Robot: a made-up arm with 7 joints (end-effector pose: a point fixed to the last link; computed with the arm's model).
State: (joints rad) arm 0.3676 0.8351 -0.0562 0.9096 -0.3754 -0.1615 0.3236
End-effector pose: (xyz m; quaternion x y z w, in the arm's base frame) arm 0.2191 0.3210 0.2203 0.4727 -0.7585 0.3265 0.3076
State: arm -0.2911 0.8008 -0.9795 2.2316 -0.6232 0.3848 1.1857
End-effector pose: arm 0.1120 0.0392 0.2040 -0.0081 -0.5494 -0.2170 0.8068
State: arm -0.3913 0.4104 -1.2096 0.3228 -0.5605 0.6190 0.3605
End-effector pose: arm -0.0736 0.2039 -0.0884 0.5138 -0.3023 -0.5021 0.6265
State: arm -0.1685 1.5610 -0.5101 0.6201 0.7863 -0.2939 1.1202
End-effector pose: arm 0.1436 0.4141 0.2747 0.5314 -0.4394 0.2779 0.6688
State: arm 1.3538 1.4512 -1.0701 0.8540 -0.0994 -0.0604 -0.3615
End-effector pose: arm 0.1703 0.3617 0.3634 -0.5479 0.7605 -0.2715 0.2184
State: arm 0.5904 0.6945 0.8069 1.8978 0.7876 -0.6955 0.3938
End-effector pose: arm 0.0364 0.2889 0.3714 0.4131 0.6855 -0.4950 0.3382
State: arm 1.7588 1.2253 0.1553 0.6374 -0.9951 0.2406 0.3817
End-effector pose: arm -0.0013 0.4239 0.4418 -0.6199 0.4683 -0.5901 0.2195
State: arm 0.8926 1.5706 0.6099 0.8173 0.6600 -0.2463 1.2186
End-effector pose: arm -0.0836 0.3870 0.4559 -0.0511 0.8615 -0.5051 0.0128
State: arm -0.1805 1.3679 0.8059 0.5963 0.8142 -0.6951 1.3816
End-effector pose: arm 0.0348 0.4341 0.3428 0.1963 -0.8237 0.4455 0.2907
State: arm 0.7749 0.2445 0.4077 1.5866 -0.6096 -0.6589 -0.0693
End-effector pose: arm 0.1788 0.2485 0.3343 0.0505 0.7835 -0.5277 0.3242
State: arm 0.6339 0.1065 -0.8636 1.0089 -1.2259 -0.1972 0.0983
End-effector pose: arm 0.2529 0.0312 0.1542 0.0143 -0.9782 -0.0360 0.2040
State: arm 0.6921 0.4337 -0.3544 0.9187 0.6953 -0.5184 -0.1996
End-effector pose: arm 0.2763 0.2138 0.2330 0.0437 -0.4774 0.8664 0.1394
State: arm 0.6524 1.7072 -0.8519 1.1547 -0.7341 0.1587 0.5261
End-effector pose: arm 0.1774 0.3276 0.3120 0.7337 -0.5926 -0.2606 0.2062
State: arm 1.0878 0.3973 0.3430 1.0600 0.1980 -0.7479 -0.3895
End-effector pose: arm 0.2036 0.2922 0.3614 0.1978 0.3995 -0.8212 0.3564
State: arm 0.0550 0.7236 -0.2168 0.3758 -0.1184 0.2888 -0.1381
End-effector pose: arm 0.1318 0.3630 0.0315 0.8358 -0.3976 0.2232 0.3057
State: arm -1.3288 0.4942 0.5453 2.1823 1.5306 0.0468 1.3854
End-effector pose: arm 0.0654 0.2801 0.1435 -0.2708 -0.1618 0.6692 0.6728
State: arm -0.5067 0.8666 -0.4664 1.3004 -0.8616 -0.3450 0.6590
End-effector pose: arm 0.0981 0.2132 0.0578 0.1759 -0.5931 -0.2638 0.7401
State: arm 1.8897 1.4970 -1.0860 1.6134 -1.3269 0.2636 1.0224
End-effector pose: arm 0.0982 0.1965 0.4517 -0.7907 0.5887 0.0767 0.1493
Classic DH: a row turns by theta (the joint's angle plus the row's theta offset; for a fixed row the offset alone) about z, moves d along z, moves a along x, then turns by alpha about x. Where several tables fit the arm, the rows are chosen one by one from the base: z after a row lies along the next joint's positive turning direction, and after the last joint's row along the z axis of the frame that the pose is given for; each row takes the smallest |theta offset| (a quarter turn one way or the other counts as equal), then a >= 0, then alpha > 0; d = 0 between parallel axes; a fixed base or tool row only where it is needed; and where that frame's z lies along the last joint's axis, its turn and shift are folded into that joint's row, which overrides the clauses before.
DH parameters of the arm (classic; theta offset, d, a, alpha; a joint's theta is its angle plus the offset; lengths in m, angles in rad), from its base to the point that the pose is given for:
base (fixed): 0 0.2727 -0.0128 1.5708
joint 1: 1.5708 -0.1089 0.0026 1.5708
joint 2: -1.5708 0.0197 0.0231 -1.5708
joint 3: 1.5708 -0.1498 0.0062 -1.5708
joint 4: 0 -0.0357 -0.0117 1.5708
joint 5: 0 -0.213 0.0224 1.5708
joint 6: -1.5708 0.0172 0.0271 -1.5708
joint 7: 0.053 -0.0367 -0.0208 -1.9816
tool (fixed): 2.3516 0.0262 0 0

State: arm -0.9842 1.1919 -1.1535 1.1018 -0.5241 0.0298 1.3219
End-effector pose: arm -0.1017 0.2431 0.0323 0.1114 0.2255 -0.5802 0.7746
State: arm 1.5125 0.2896 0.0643 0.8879 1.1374 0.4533 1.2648
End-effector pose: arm 0.2561 0.2925 0.4413 -0.6278 -0.4173 0.4007 0.5207
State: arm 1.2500 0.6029 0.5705 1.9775 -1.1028 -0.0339 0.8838
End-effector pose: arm -0.0157 0.2358 0.4303 -0.3934 0.7549 -0.3930 0.3478
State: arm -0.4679 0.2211 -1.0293 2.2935 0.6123 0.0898 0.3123
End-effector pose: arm 0.1085 0.0403 0.2157 -0.2769 -0.1100 0.5314 0.7930
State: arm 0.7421 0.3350 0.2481 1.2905 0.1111 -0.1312 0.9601
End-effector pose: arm 0.2125 0.2891 0.3176 -0.0993 -0.7477 0.5532 0.3535
